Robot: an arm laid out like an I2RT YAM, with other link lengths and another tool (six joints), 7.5 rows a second.
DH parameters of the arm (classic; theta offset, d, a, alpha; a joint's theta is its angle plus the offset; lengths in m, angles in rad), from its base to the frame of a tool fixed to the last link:
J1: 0 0.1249 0.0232 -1.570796
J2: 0 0 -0.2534 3.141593
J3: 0.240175 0 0.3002 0
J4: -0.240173 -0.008 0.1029 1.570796
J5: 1.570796 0 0 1.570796
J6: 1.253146 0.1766 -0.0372 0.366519
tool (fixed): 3.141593 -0.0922 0 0
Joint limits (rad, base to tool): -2.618..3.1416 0..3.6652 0..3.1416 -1.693..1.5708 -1.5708..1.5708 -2.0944..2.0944
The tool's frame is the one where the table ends.
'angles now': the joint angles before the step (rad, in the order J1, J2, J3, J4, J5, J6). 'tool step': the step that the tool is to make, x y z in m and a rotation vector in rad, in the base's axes. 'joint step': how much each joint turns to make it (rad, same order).
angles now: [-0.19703 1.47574 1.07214 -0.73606 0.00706 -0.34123]
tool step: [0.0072 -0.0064 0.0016 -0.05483 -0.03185 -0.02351]
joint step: [0.00006 0.00028 -0.00023 0.04247 0.05305 0.00044]
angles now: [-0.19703 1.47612 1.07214 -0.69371 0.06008 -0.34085]
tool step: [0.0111 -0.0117 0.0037 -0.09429 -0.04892 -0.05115]
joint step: [0.00002 0.00009 0.00012 0.06596 0.09729 0.00460]
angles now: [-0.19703 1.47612 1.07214 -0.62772 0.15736 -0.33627]
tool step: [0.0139 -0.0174 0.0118 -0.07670 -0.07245 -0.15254]
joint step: [0.00007 0.00019 0.01501 0.04964 0.13393 0.09771]
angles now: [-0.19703 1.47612 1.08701 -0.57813 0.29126 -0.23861]
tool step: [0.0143 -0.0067 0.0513 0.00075 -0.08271 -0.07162]
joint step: [0.00052 0.00011 0.13899 -0.07940 0.02907 0.07145]
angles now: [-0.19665 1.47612 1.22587 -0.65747 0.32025 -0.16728]
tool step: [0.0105 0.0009 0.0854 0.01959 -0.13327 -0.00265]
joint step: [0.00079 -0.00060 0.22281 -0.10668 -0.03165 0.03398]
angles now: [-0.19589 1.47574 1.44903 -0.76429 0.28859 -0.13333]
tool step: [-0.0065 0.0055 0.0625 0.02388 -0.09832 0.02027]
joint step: [0.00033 -0.01385 0.15187 -0.07873 -0.04353 0.01829]
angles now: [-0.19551 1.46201 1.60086 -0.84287 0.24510 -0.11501]
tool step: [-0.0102 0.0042 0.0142 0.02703 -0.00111 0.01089]
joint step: [-0.00036 -0.01379 0.04028 -0.06131 -0.02592 0.01336]
